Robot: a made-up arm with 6 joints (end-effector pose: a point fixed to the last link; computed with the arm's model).
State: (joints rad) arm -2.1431 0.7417 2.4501 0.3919 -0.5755 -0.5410
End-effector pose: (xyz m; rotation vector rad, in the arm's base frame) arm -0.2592 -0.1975 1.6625 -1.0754 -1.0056 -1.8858
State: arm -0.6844 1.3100 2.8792 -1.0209 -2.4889 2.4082
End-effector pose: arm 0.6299 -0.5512 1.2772 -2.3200 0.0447 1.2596
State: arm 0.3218 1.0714 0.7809 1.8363 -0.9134 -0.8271
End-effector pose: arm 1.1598 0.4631 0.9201 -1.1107 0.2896 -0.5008
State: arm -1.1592 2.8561 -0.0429 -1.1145 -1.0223 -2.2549
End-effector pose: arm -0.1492 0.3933 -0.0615 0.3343 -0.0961 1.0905
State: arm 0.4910 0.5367 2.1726 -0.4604 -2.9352 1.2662
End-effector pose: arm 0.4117 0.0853 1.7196 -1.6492 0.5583 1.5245
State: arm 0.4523 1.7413 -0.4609 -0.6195 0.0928 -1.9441
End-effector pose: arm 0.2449 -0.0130 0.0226 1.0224 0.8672 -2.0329
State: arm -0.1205 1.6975 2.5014 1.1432 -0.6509 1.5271
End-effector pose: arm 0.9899 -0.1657 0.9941 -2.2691 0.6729 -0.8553
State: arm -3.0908 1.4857 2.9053 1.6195 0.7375 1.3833
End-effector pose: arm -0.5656 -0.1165 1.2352 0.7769 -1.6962 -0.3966
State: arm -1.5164 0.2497 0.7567 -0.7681 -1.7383 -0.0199
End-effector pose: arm 0.0026 -0.7530 1.3869 1.0683 0.5936 -0.6015
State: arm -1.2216 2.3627 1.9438 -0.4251 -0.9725 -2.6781
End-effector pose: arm 0.2442 -0.9255 -0.2895 -1.9338 0.7253 1.2209
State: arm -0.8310 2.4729 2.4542 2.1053 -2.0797 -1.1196
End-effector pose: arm 0.7863 -0.6267 0.1839 -0.7239 0.2145 -2.9224
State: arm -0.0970 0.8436 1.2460 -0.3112 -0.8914 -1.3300
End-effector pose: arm 1.0906 -0.2480 1.1679 1.5752 0.4775 -0.2405
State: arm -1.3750 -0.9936 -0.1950 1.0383 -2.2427 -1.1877
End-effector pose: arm -0.1066 0.3192 1.4735 -1.2029 0.1997 2.8164
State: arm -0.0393 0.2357 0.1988 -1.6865 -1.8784 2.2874
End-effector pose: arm 0.7181 0.0630 1.0497 -0.3903 -0.7293 1.7032
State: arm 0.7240 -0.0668 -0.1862 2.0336 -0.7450 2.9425
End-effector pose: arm 0.3538 0.4214 1.3835 1.3407 -0.1453 0.1895
